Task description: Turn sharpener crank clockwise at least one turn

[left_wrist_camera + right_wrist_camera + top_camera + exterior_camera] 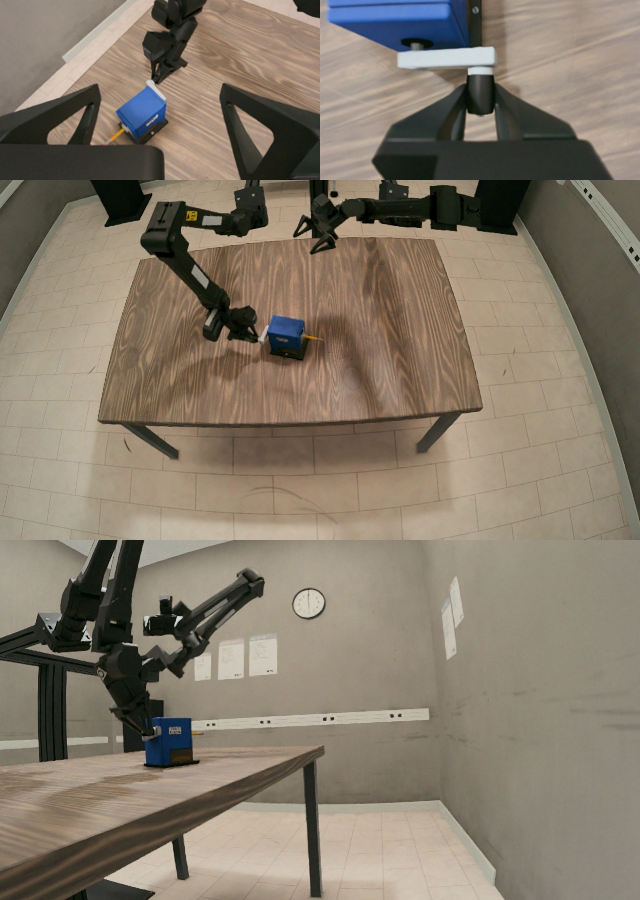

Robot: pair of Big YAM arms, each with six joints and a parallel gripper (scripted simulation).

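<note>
The crank is 10 mm behind my right hand and 10 mm to the left of it.
</note>
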